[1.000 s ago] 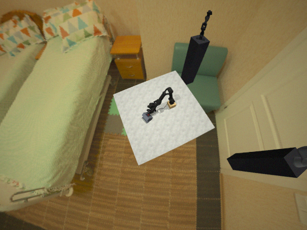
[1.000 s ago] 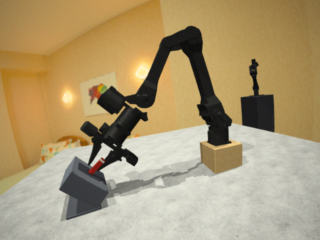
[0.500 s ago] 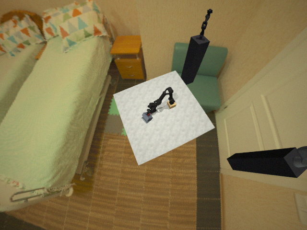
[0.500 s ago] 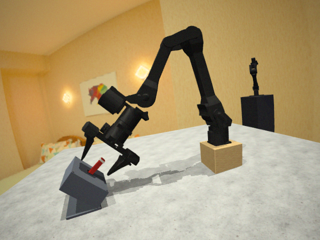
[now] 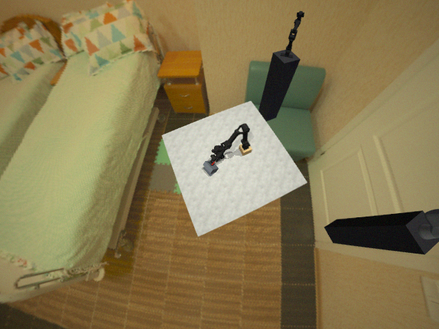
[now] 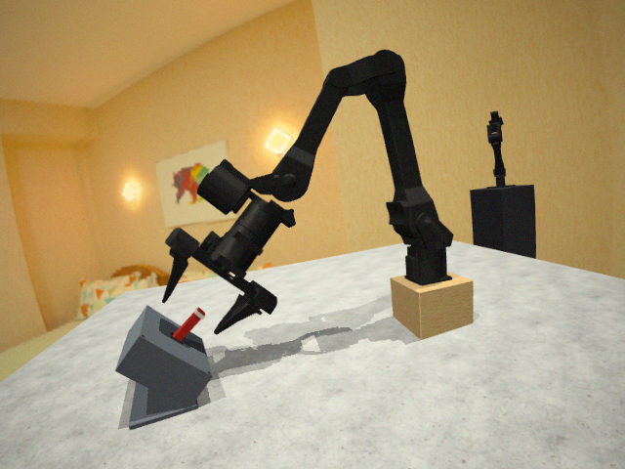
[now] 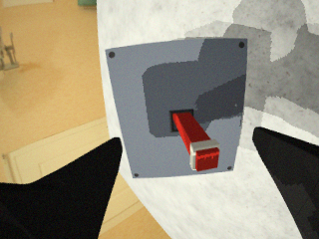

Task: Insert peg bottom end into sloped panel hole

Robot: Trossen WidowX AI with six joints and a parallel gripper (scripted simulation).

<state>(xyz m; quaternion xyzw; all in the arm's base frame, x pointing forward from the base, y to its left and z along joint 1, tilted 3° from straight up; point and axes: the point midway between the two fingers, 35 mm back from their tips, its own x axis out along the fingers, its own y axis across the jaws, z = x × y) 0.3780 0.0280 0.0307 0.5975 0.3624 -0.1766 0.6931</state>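
The red square-sided peg lies 1 cm below my gripper tip. Also, from my gripper tip: grey sloped panel: 4 cm below, 4 cm ahead, 2 cm to the left.
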